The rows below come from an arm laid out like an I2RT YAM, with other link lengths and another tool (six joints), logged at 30 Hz.
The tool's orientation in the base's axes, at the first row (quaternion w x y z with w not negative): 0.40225, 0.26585, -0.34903, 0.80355
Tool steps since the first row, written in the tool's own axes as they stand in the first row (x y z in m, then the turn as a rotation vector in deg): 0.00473, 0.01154, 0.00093, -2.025, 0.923, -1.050; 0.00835, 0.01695, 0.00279, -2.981, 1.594, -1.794; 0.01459, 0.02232, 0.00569, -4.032, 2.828, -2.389; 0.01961, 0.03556, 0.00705, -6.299, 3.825, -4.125
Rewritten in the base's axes. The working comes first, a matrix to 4 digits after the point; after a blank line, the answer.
The tool's axes in the first row as the columns of a matrix, in the base's axes (used below as rounded here):
-0.5350, -0.8320, 0.1465
0.4609, -0.4327, -0.7748
0.7080, -0.3471, 0.6150

-0.01200, -0.00353, -0.00008, 0.162, -0.519, -2.400; -0.01816, -0.00565, 0.00174, 0.006, -0.674, -3.767; -0.02554, -0.00734, 0.00608, -0.546, -1.231, -5.305; -0.03904, -0.01181, 0.00588, -0.417, -1.362, -8.324
